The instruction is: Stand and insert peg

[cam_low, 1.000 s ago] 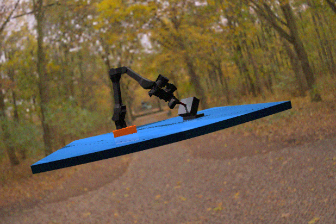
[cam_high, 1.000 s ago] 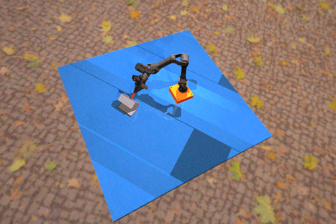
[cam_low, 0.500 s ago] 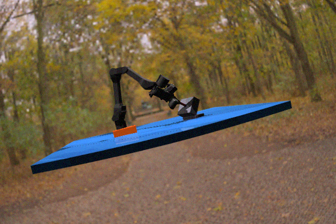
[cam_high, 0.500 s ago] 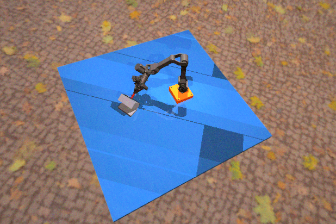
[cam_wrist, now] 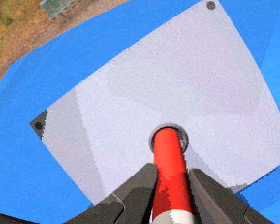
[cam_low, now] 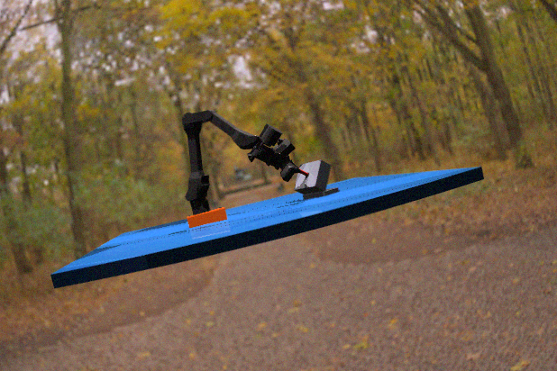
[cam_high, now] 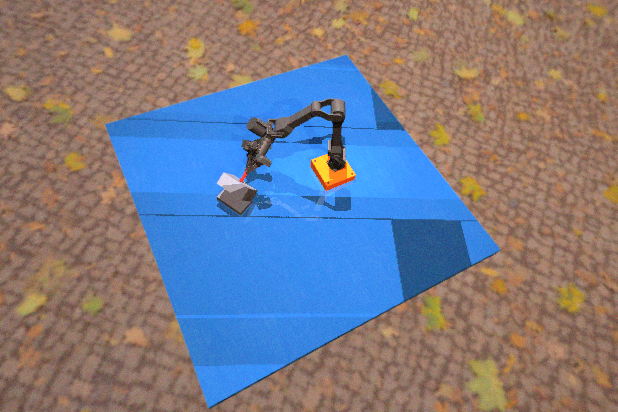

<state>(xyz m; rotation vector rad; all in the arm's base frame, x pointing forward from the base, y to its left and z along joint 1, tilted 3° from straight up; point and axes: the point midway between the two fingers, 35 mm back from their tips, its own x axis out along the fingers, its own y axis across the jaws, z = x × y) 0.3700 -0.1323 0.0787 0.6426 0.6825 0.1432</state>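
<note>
Now: gripper tip 50 mm short of the grey sloped panel, 20 mm to the right of it and 40 mm above it. Round my gripper tip: dark foot: 70 mm ahead, 30 mm to the left, 110 mm below; red peg: 10 mm behind, 10 mm above.
</note>
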